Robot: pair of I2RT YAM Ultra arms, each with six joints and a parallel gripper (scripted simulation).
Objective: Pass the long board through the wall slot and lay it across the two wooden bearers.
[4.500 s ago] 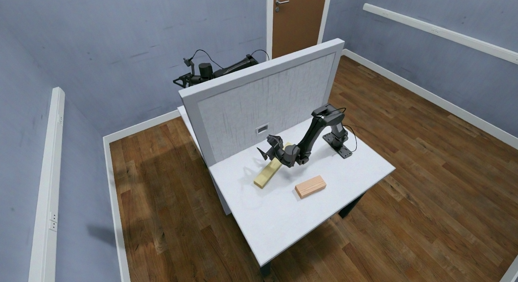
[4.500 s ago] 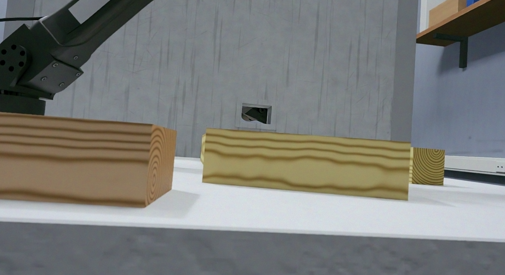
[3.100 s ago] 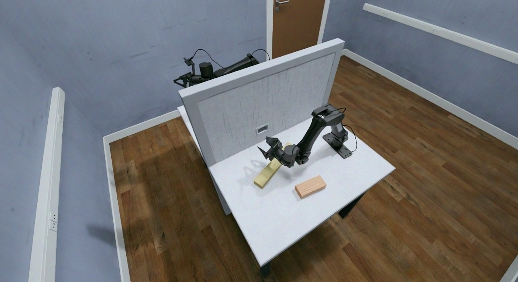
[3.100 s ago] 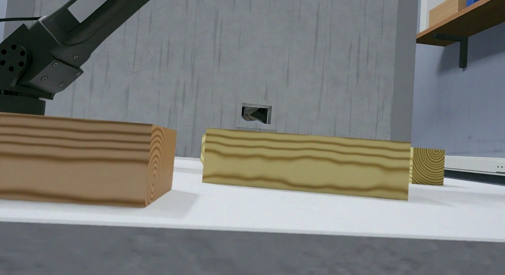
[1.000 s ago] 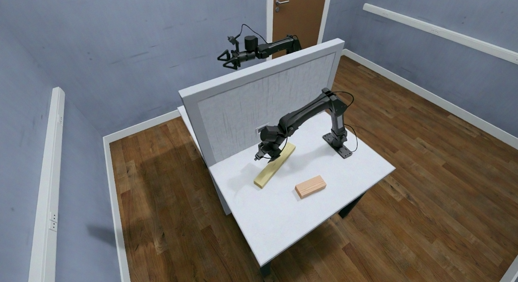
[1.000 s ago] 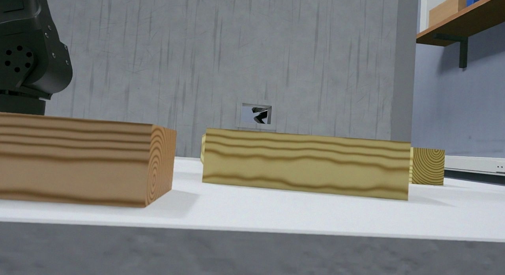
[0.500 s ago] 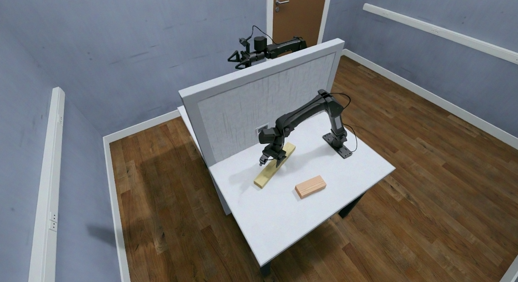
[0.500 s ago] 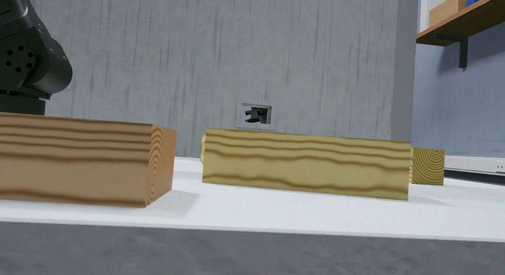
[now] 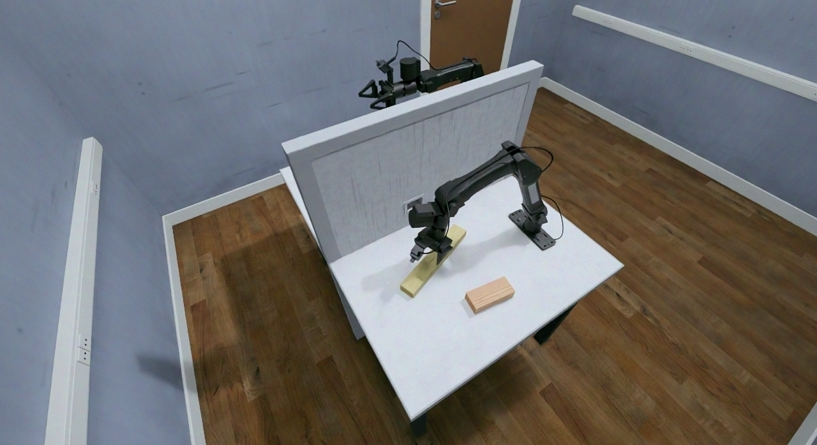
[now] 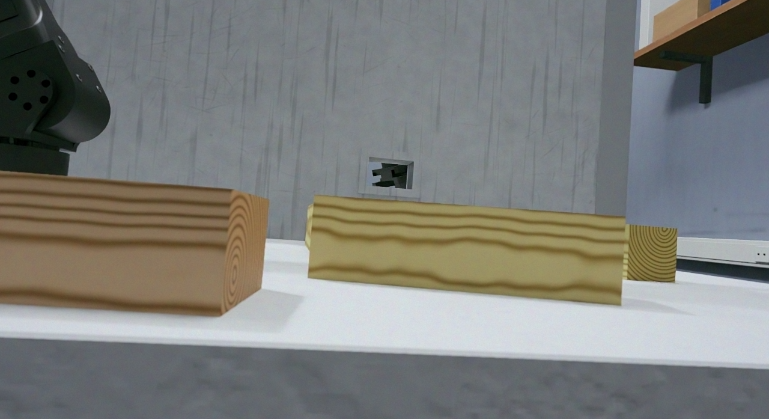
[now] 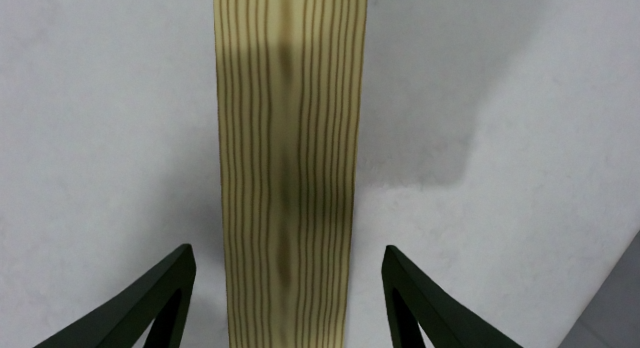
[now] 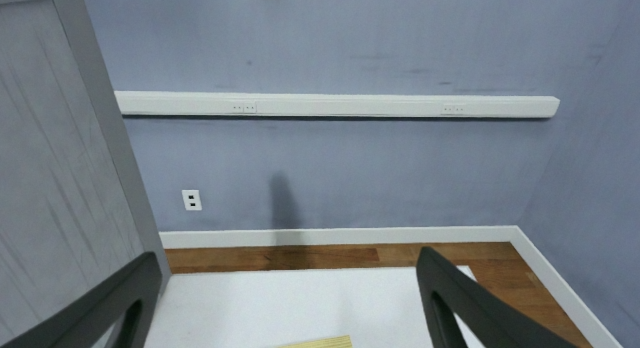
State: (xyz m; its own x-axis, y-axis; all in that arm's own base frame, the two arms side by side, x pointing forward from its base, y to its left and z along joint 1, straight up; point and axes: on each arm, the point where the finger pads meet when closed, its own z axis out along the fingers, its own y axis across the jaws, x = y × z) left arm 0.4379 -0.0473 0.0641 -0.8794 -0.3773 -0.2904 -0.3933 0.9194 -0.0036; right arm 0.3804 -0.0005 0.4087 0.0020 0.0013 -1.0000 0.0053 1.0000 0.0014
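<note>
Right now the long pale board is 3 cm behind my left hand, 1 cm to the right of it and 5 cm below it. The rest, counted from my left hand: brown offcut 10 cm behind, 21 cm to the left, 5 cm below; then pale wooden bearer 10 cm ahead, 46 cm to the right, 4 cm below.
</note>
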